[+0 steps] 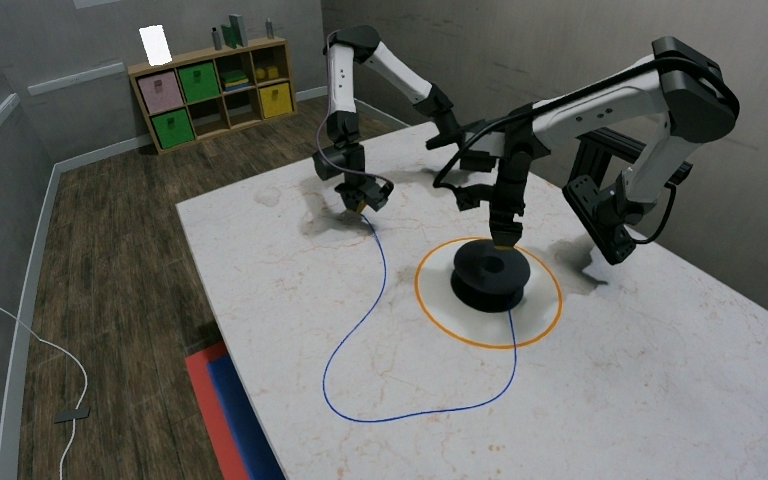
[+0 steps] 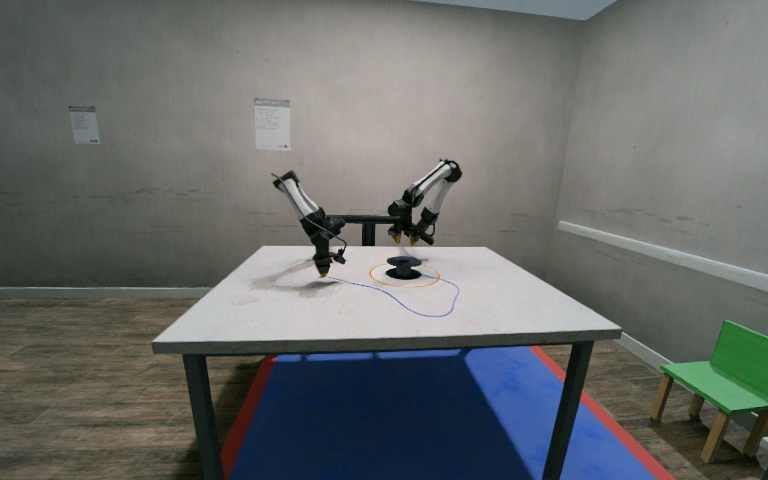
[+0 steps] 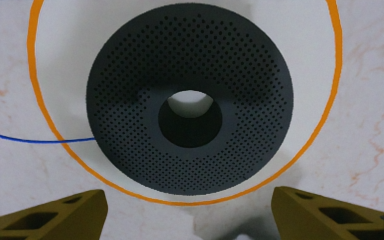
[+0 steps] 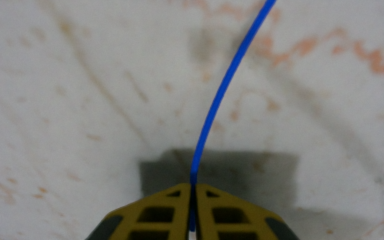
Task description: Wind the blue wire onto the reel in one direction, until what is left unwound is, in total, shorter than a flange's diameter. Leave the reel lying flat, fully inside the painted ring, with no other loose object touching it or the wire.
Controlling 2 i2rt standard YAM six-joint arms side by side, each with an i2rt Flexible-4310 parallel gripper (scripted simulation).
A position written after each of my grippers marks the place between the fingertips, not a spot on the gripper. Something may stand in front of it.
Observation:
In view: my left gripper (image 1: pixel 499 236), my right gripper (image 4: pixel 192 192) and a dark reel (image 1: pixel 470 260).
The dark reel shows as well in image 3 (image 3: pixel 150 58). My left gripper shows as well in image 3 (image 3: pixel 189 197). Image 4 misses the dark reel: it is out of frame.

